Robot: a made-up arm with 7 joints.
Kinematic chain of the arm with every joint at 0, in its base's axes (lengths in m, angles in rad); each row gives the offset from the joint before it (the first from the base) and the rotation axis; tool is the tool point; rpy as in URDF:
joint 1: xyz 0 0 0.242 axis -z
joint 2: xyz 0 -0.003 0.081 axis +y
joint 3: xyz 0 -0.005 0.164 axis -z
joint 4: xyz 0 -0.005 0.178 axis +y
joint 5: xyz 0 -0.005 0.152 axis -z
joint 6: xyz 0 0 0.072 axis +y
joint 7: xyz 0 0 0.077 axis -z
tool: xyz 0 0 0 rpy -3.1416 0 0
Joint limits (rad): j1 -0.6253..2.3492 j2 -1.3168..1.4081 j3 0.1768..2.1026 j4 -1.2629..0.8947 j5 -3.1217..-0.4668 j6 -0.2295..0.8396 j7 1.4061..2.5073
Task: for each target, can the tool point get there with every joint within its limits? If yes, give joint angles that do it. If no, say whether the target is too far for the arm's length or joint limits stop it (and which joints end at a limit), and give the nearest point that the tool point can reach.
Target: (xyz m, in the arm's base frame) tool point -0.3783 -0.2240 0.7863
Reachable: yes | joints -0.3697 -0.6898 1.9140 0.2267 -2.4083 -0.1124 2.1527
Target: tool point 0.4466 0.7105 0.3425
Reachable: no: too far | nearest point 0.3351 0.5331 0.3703 | short by 0.211 m
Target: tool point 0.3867 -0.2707 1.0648
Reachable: no: too far | nearest point 0.2829 -0.1981 0.8657 | short by 0.236 m
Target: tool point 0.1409 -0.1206 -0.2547
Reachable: no: joint limits stop it (at a limit: joint 2, joint 3, joint 4, joint 5, joint 6) | nearest point 0.3869 -0.3311 0.1573 | short by 0.524 m
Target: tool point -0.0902 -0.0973 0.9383
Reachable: yes | joints 0.9564 0.1075 1.8022 0.4370 -1.6644 0.0037 1.9297
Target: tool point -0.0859 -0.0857 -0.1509
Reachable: no: joint limits stop it (at a limit: joint 1, joint 2, joint 3, joint 4, joint 5, joint 6) | nearest point -0.3665 -0.2245 0.1480 | short by 0.433 m
